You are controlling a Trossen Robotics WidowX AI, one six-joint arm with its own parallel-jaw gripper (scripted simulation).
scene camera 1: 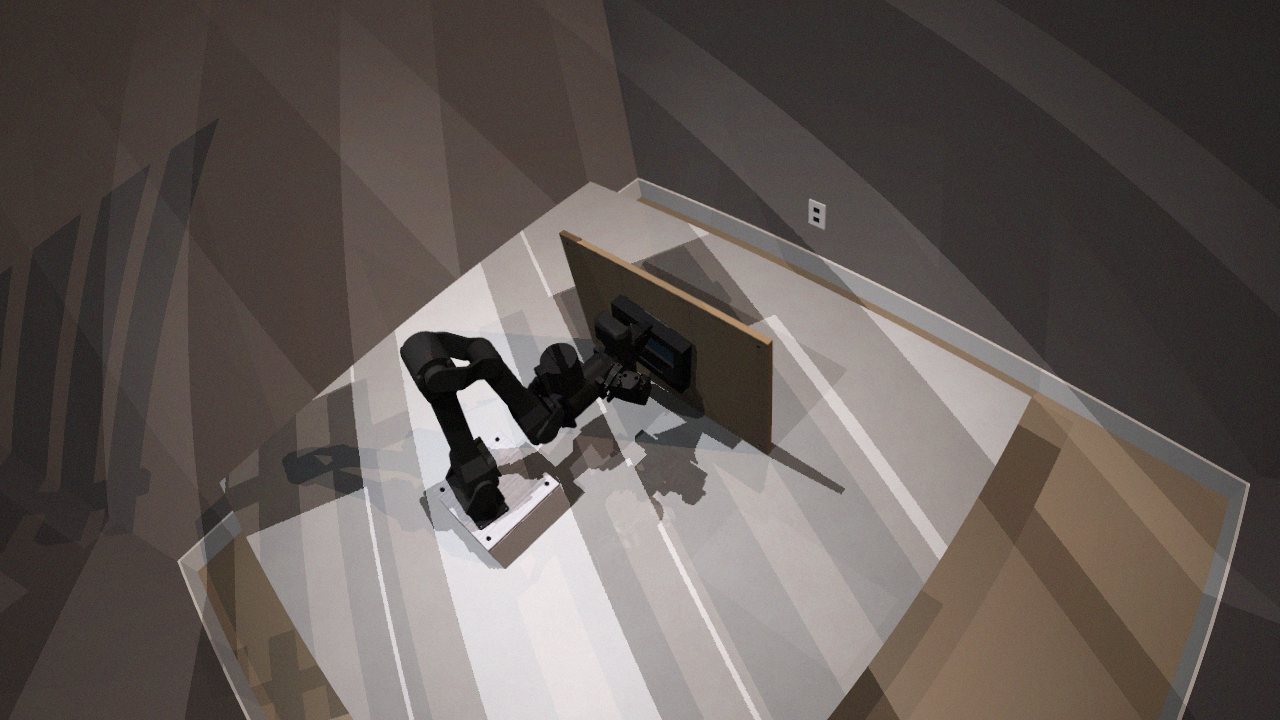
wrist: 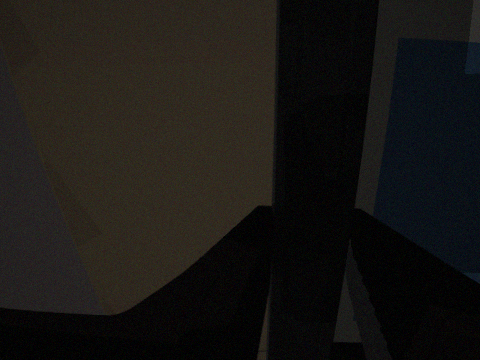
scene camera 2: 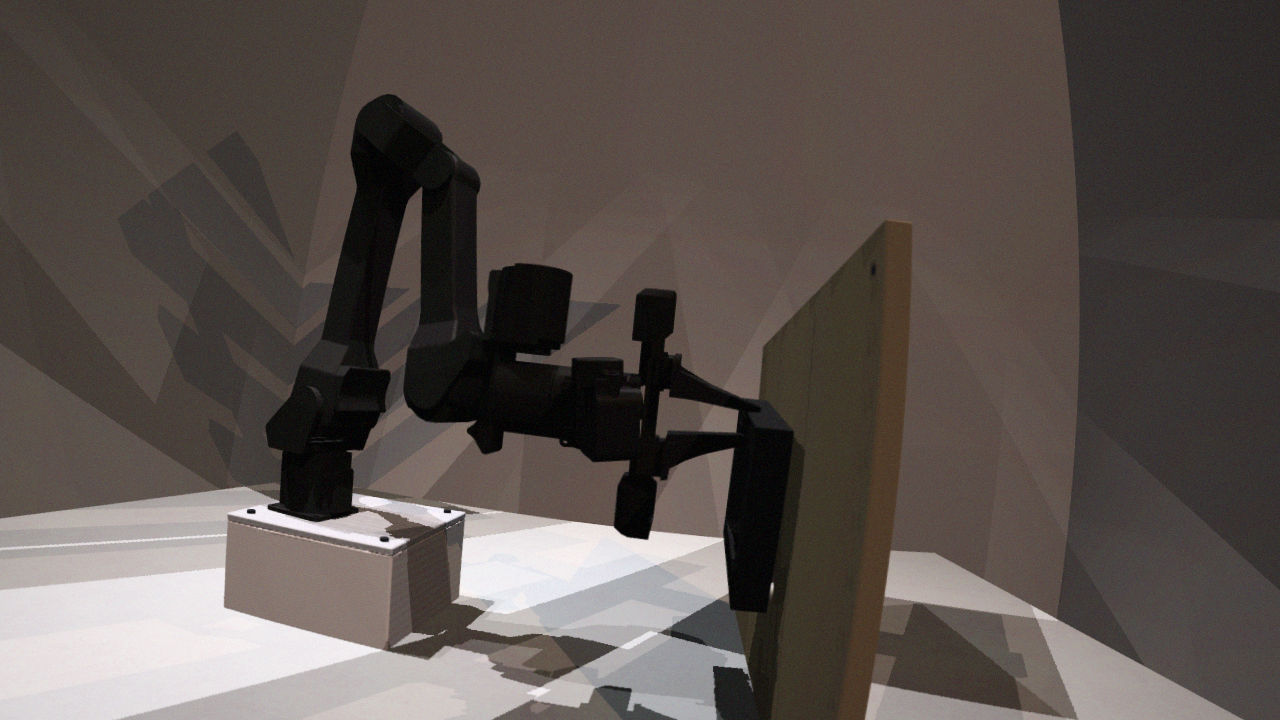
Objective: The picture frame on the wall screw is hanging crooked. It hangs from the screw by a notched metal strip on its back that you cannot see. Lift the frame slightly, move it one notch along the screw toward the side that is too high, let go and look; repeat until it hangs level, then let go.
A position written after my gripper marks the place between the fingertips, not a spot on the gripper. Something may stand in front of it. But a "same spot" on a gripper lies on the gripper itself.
my gripper: scene camera 1 650,327; wrist; scene camera 2
picture frame: scene camera 1; wrist 369,109; scene camera 2
same spot on my gripper: (wrist: 221,299) = (scene camera 2: 699,397)
same spot on picture frame: (scene camera 2: 759,475) = (scene camera 1: 684,362)
